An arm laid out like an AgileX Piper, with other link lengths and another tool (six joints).
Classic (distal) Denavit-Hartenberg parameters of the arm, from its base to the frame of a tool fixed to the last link. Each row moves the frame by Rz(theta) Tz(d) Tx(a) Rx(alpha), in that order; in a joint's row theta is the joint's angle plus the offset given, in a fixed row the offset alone. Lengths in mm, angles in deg.
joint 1: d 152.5, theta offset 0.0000, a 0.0, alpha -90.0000
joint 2: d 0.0, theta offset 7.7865, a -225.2, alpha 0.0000
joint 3: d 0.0, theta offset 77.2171, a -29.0, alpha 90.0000
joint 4: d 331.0, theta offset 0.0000, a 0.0, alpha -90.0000
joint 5: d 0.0, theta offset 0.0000, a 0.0, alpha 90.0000
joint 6: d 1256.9, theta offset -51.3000, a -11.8, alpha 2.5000
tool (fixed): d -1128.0, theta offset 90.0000, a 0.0, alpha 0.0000
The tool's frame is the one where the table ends.
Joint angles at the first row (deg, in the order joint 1, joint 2, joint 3, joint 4, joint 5, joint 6):
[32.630, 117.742, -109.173, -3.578, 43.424, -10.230]
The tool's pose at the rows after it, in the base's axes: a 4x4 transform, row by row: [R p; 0 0 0 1], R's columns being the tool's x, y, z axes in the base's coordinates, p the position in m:
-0.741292 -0.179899 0.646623 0.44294; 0.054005 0.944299 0.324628 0.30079; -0.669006 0.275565 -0.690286 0.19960; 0 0 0 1
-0.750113 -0.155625 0.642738 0.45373; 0.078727 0.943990 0.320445 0.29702; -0.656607 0.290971 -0.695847 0.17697; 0 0 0 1
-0.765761 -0.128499 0.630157 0.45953; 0.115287 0.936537 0.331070 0.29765; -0.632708 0.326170 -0.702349 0.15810; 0 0 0 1
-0.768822 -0.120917 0.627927 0.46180; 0.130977 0.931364 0.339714 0.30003; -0.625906 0.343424 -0.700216 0.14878; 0 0 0 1
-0.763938 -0.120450 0.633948 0.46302; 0.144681 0.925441 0.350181 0.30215; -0.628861 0.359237 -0.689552 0.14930; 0 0 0 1
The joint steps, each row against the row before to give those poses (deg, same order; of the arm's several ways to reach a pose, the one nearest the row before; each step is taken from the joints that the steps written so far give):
[-1.317, 2.808, 0.000, 0.000, -3.746, 0.000]
[-1.182, 2.742, 0.003, 1.113, -2.386, 0.001]
[-0.741, 2.351, -0.004, 2.466, -1.938, -0.001]
[-0.103, 1.197, 0.001, 1.078, -1.394, -0.001]
[0.000, 0.102, 0.000, 0.721, -0.959, 0.001]

